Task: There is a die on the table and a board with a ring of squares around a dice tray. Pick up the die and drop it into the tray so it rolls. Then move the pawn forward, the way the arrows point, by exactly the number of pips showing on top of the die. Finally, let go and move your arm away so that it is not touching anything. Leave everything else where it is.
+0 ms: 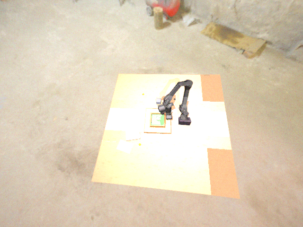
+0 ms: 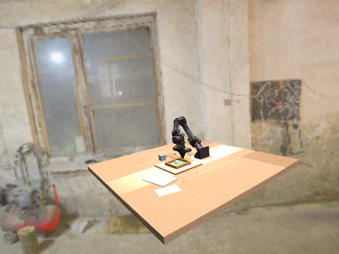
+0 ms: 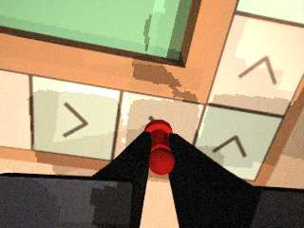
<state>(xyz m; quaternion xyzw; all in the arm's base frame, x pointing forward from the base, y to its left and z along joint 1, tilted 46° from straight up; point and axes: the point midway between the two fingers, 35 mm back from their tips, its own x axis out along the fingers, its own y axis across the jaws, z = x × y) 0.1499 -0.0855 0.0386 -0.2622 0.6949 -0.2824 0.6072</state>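
The white die lies 11 cm ahead of my gripper tip, 5 cm to the left of it and 1 cm above it. The rest, counted from my gripper tip: grey-blue cube: 10 cm ahead, 17 cm to the right; then red pawn: 1 cm above; then green dice tray: 12 cm ahead, 6 cm to the left, 1 cm below.
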